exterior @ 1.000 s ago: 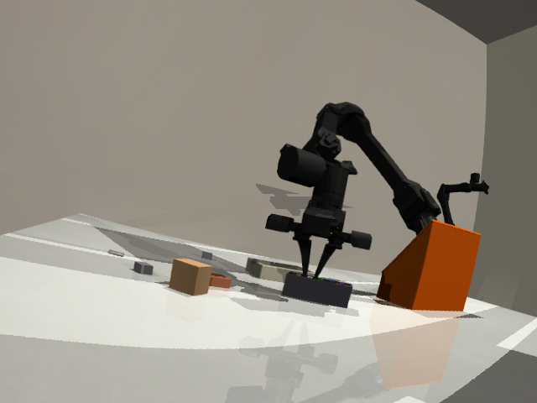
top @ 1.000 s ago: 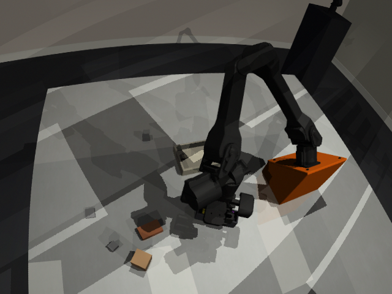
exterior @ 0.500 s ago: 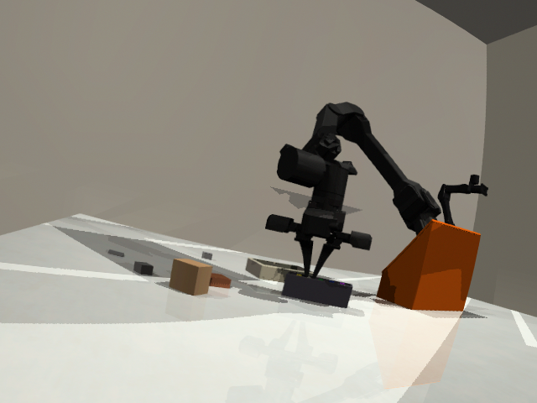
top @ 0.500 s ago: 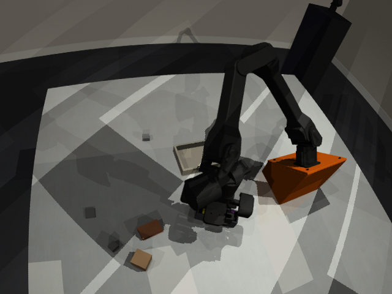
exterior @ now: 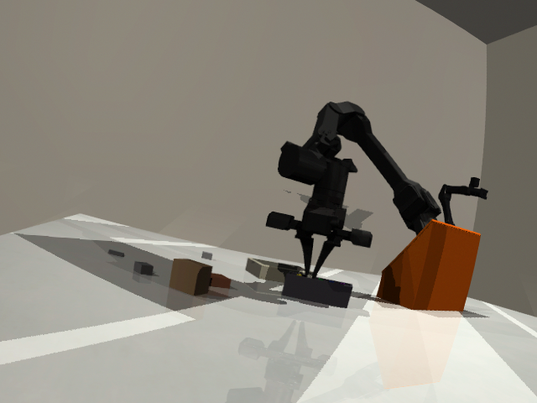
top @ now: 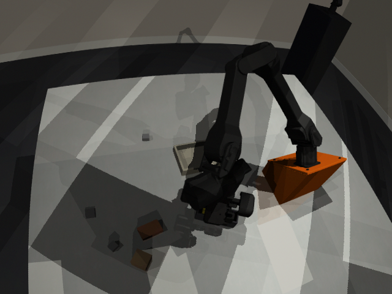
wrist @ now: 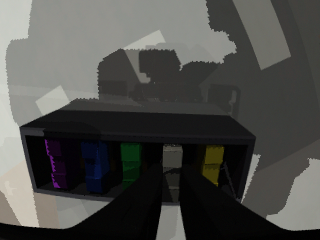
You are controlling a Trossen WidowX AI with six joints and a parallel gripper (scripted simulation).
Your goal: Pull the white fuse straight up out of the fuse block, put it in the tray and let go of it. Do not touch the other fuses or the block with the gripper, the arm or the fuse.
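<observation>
The green fuse lies 2 cm behind my gripper tip, 1 cm to the left of it and 1 cm below it. From my gripper tip the other things lie so: yellow fuse (2 cm ahead, 1 cm to the right, 1 cm below); blue fuse (3 cm behind, 2 cm to the left, 1 cm below); white fuse (1 cm below).
</observation>
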